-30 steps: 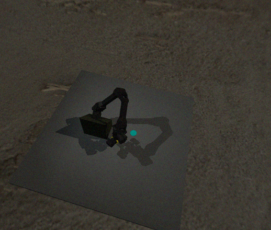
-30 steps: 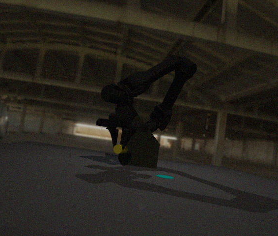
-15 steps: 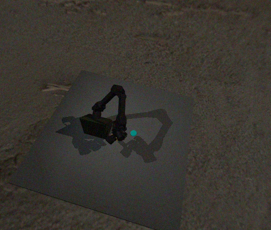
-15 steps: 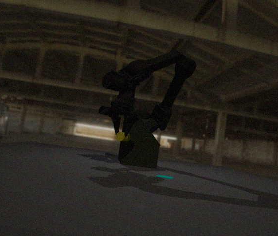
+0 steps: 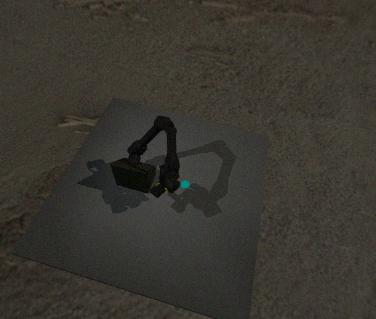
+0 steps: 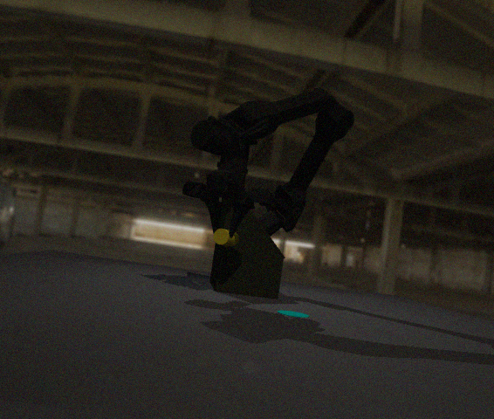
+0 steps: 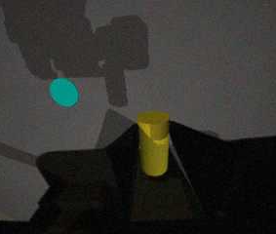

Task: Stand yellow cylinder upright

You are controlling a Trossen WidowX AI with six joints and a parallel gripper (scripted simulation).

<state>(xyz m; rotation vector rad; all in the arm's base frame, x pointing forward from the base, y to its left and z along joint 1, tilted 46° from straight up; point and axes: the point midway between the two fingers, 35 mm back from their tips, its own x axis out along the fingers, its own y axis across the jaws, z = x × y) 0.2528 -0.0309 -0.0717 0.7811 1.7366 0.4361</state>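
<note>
Right now my gripper tip is 160 mm to the right of the cyan circle, 130 mm above it and 70 mm short of it. Round my gripper tip: yellow tall cylinder 20 mm behind, 10 mm to the left.
</note>
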